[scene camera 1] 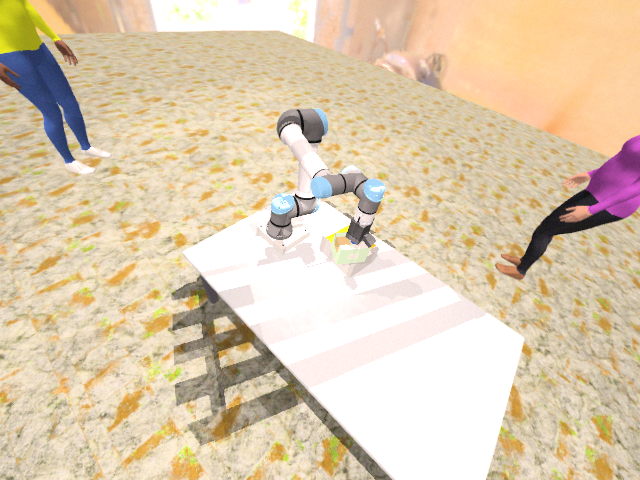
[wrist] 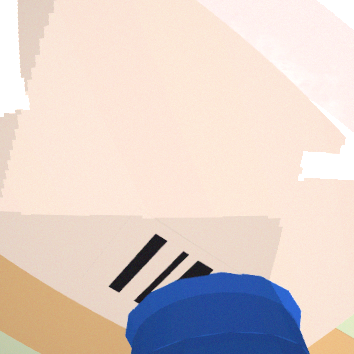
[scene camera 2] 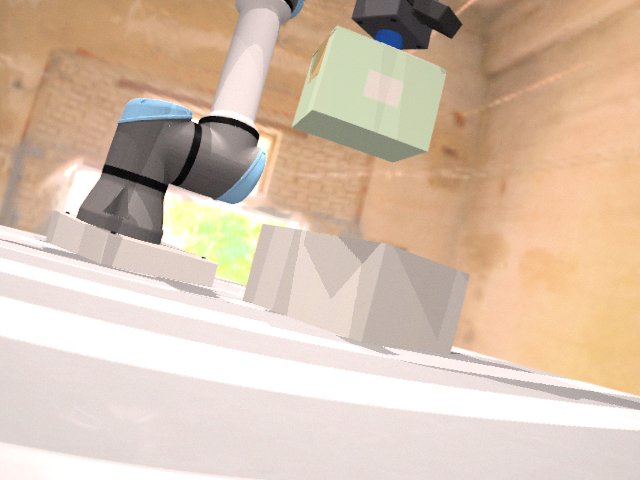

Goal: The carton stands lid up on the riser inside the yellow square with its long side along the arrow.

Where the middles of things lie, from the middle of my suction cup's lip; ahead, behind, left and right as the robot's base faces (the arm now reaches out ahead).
Labels:
The pale green carton (scene camera 2: 364, 94) lies 10 mm behind my suction cup and 60 mm below it. From my suction cup the other things lie so: riser (scene camera 2: 371, 292): 70 mm behind, 190 mm to the left, 280 mm below.

